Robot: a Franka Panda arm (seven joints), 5 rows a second.
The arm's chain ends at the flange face. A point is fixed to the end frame.
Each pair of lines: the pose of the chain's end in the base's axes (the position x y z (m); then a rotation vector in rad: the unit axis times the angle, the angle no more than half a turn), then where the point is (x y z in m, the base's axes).
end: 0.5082 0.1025 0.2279 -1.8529 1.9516 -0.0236
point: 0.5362 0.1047 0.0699
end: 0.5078 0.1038 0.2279 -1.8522 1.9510 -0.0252
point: 0.5360 0.1059 0.0700
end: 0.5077 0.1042 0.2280 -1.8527 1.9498 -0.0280
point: 0.5362 0.1062 0.0701
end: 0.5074 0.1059 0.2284 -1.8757 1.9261 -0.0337
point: 0.5370 0.1075 0.0707
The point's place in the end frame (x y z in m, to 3 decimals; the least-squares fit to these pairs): 0.046 0.023 0.152
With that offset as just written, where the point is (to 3 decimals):
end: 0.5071 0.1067 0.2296 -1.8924 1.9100 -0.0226
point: 0.536 0.109 0.072
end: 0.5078 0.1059 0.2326 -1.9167 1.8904 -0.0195
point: 0.537 0.108 0.075
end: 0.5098 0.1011 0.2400 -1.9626 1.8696 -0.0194
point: 0.537 0.102 0.082
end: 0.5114 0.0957 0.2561 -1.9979 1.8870 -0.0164
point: 0.535 0.092 0.097
